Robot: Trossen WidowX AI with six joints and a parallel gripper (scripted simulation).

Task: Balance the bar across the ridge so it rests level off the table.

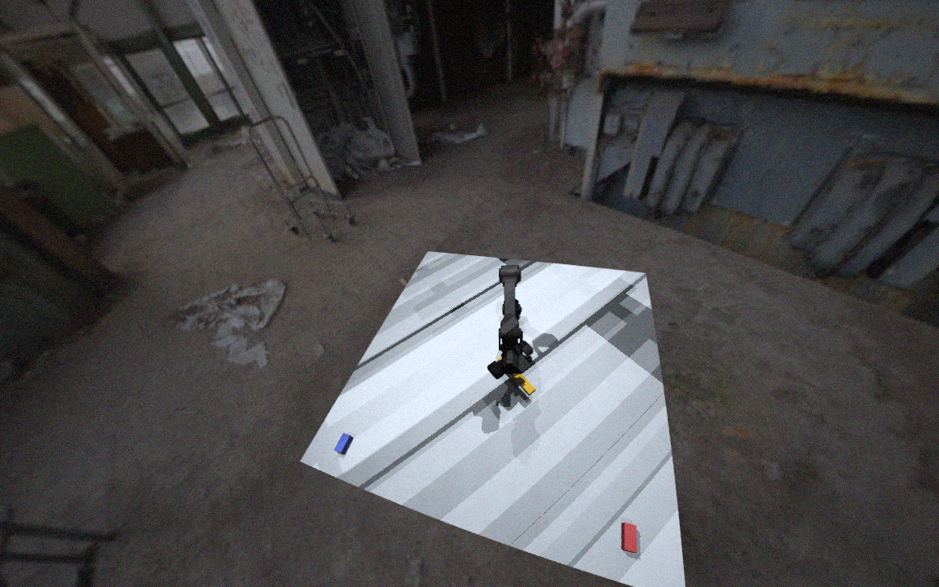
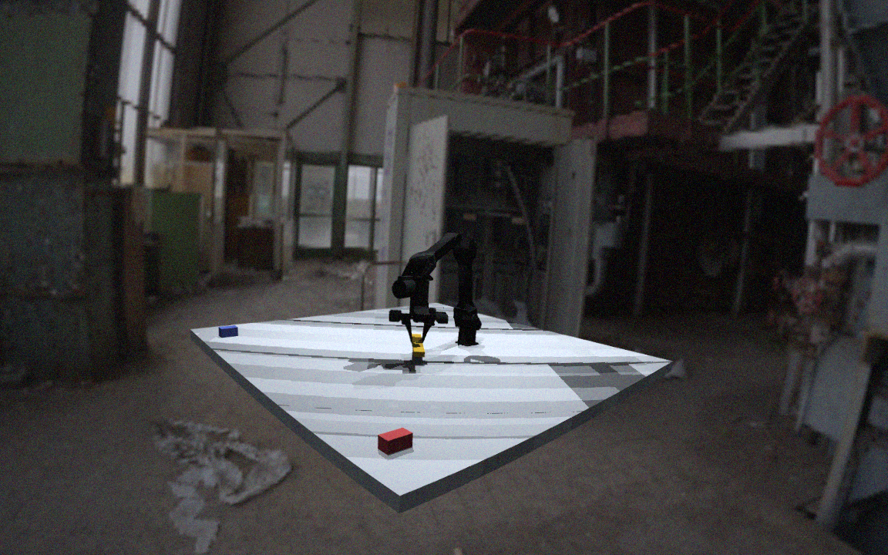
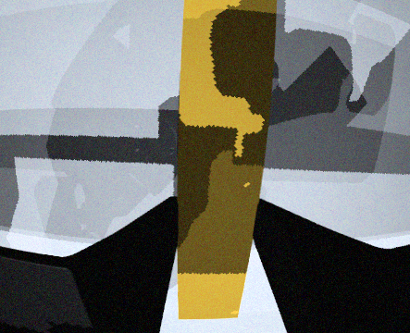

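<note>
The yellow bar lies 20 mm ahead of my gripper tip and 20 mm to the left of it. From my gripper tip the other things lie so: blue block 440 mm ahead, 560 mm to the right, 40 mm below; then red block 440 mm ahead, 440 mm to the left, 40 mm below.
</note>
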